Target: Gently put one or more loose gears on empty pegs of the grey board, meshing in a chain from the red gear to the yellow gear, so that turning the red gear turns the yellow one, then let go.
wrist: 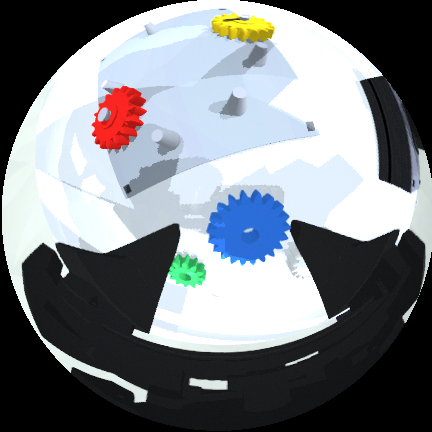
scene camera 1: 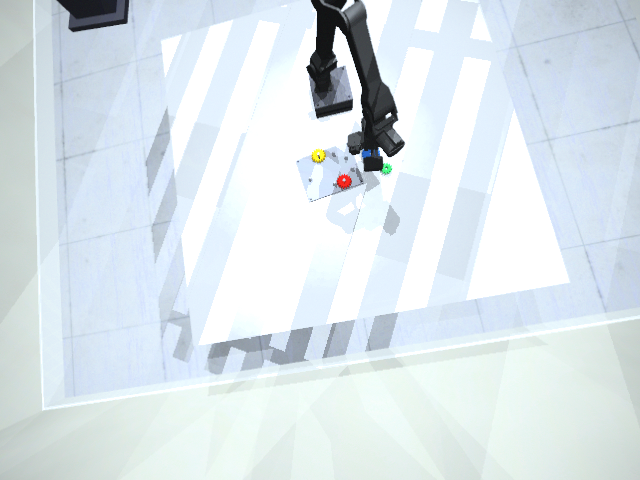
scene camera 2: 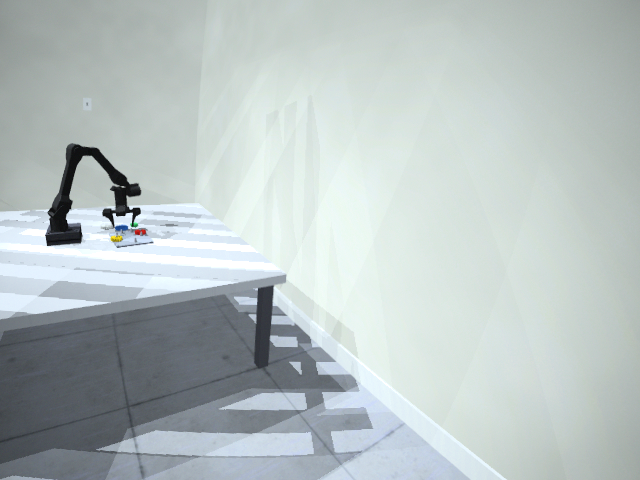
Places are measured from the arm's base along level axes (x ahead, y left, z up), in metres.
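Pixels of known places: gripper, fingertip midpoint: [wrist: 236,227] [scene camera 1: 369,156] [scene camera 2: 123,227]; arm's base at its link origin: [scene camera 1: 323,84] [scene camera 2: 59,230].
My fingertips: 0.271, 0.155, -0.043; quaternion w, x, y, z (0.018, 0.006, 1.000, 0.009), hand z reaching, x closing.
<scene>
Ahead of a thing's pixels: the offset from my fingertips to its top centre, as dx, dy, dz. "spot": to the spot under its first point. Level surfaces: height alone.
My gripper [scene camera 1: 363,153] [scene camera 2: 123,224] [wrist: 236,227] is open, pointing down, with the blue gear {-0.010, +0.006, +0.004} [scene camera 1: 367,153] [scene camera 2: 121,227] [wrist: 250,212] low between its fingertips, not gripped. The green gear {+0.051, +0.056, +0.004} [scene camera 1: 389,169] [scene camera 2: 134,225] [wrist: 187,262] lies beside one finger. A white gear {-0.089, +0.043, +0.004} [scene camera 2: 105,226] [wrist: 298,268] is partly hidden by the other finger in the wrist view. The red gear {+0.089, -0.097, +0.012} [scene camera 1: 341,182] [scene camera 2: 140,232] [wrist: 125,117] and yellow gear {spot: -0.012, -0.201, +0.009} [scene camera 1: 314,156] [scene camera 2: 116,239] [wrist: 245,32] sit on pegs of the grey board {+0.039, -0.152, +0.018} [scene camera 1: 325,188] [scene camera 2: 126,243] [wrist: 200,87]. Several pegs are empty, including a near peg {-0.002, -0.086, +0.016} [wrist: 237,102] and one near the red gear {+0.043, -0.066, +0.016} [wrist: 167,138].
The arm's base [scene camera 1: 333,98] [scene camera 2: 64,235] [wrist: 392,135] stands on the white table {dz -0.013} [scene camera 1: 248,289] [scene camera 2: 206,253], near the yellow gear's side of the board. The table's edge and a dark leg [scene camera 2: 263,325] show in scene camera 2. A wall stands beyond the table.
</scene>
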